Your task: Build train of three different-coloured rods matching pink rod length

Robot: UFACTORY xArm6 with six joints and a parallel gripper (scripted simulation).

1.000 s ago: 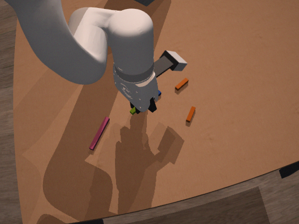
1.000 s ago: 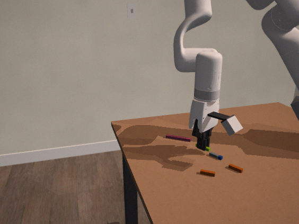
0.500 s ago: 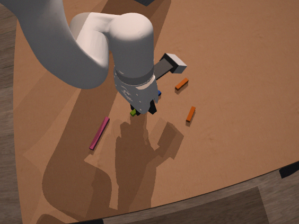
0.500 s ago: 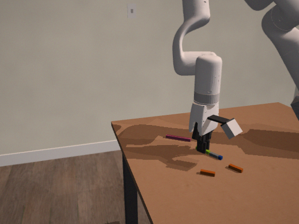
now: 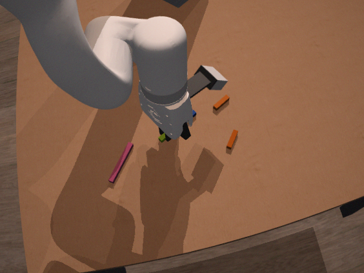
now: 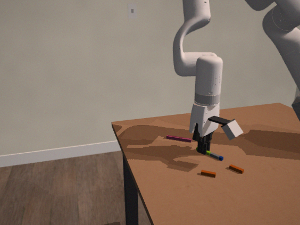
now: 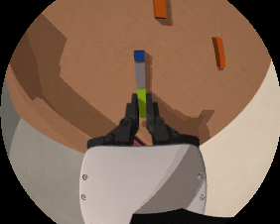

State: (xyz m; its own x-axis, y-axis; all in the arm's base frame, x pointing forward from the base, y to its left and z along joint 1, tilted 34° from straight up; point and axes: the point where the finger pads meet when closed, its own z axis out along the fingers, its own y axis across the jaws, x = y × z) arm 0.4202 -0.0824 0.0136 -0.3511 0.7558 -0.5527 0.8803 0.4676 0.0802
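Now: hand 20 mm above the lime rod. Also, from my hand: grey rod (40 mm to the left, 20 mm below, 20 mm behind); pink rod (110 mm to the right, 30 mm ahead, 20 mm below); blue rod (60 mm to the left, 20 mm below, 20 mm behind).
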